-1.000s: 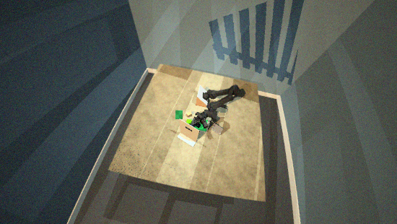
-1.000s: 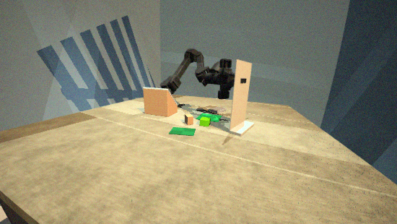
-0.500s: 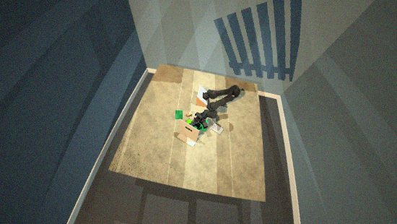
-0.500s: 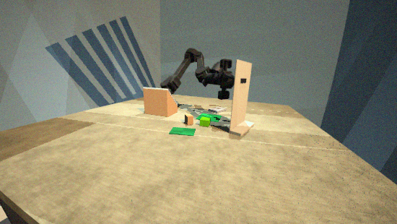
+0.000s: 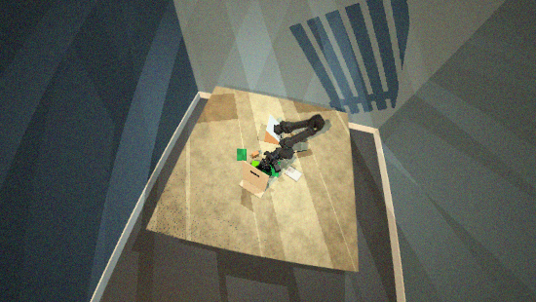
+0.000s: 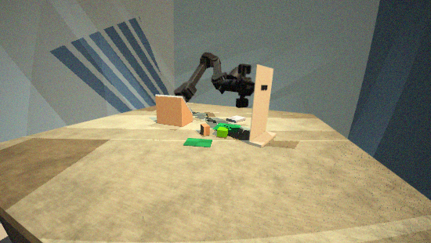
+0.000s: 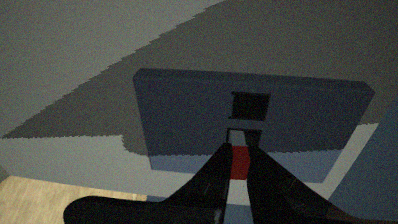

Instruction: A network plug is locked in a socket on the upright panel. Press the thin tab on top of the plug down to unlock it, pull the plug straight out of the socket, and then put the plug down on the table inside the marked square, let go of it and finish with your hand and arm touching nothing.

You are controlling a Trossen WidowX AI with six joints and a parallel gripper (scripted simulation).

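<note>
My gripper tip is now 13 cm past the flat green square, 10 cm to the right of it and 21 cm above it. The rest, counted from my gripper tip: upright tan panel 3 cm ahead, 1 cm to the right, 8 cm below.
</note>
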